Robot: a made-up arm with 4 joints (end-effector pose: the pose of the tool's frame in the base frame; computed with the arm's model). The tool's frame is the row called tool. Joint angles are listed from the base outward.
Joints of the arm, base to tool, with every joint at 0 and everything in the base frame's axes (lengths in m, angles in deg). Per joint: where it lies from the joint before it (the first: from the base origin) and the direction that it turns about. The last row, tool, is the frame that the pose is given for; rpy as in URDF.
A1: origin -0.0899 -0.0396 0.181 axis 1 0 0
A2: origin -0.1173 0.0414 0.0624 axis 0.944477 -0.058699 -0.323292
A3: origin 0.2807 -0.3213 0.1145 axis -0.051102 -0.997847 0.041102
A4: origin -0.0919 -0.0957 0.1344 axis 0 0 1
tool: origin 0.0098 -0.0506 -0.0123 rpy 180 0 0
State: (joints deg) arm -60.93 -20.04 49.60 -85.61
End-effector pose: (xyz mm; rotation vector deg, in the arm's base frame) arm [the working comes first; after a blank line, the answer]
Working (the frame after each row of the table, in the pose's form):
after A1: -89.9 -39.6 181.0 -60.93 0.00 0.00
after A2: -207.2 35.1 175.1 -79.78 4.65 5.39
after A3: 108.5 96.8 477.9 -74.07 -35.33 41.11
after A4: -39.9 99.1 594.6 -29.95 -75.28 -29.91

-60.7 51.6 605.2 114.50 -37.22 93.67
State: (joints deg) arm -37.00 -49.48 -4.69 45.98
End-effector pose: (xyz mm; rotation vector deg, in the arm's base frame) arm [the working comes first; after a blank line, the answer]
Working (the frame after each row of the table, in the pose's form):
after A1: -89.9 -39.6 181.0 -37.00 0.00 0.00
after A2: -207.2 31.0 205.9 -83.46 8.34 15.17
after A3: 140.9 140.2 454.9 -83.89 12.01 11.58
after A4: 79.7 264.1 583.7 -75.26 45.47 48.54

128.5 249.5 598.2 85.85 49.83 -46.67
